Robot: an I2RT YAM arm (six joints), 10 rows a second.
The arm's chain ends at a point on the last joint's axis. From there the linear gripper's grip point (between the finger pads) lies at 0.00 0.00 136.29 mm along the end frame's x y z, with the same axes.
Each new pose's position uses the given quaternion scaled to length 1; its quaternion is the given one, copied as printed.
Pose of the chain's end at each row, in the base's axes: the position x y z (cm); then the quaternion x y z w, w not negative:
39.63, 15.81, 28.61, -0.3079, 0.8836, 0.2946, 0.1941
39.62, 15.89, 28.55, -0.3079, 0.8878, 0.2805, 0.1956
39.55, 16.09, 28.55, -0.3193, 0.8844, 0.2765, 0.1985
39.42, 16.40, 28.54, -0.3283, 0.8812, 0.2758, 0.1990
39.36, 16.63, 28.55, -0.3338, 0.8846, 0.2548, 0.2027
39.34, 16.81, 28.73, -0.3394, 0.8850, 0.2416, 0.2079
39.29, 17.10, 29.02, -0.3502, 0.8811, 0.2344, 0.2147
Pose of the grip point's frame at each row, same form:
41.83, 24.53, 18.37, -0.3079, 0.8836, 0.2946, 0.1941
42.00, 24.32, 18.11, -0.3079, 0.8878, 0.2805, 0.1956
41.93, 24.48, 18.08, -0.3193, 0.8844, 0.2765, 0.1985
41.73, 24.81, 18.06, -0.3283, 0.8812, 0.2758, 0.1990
41.93, 24.62, 17.81, -0.3338, 0.8846, 0.2548, 0.2027
42.12, 24.56, 17.87, -0.3394, 0.8850, 0.2416, 0.2079
42.21, 24.78, 18.15, -0.3502, 0.8811, 0.2344, 0.2147

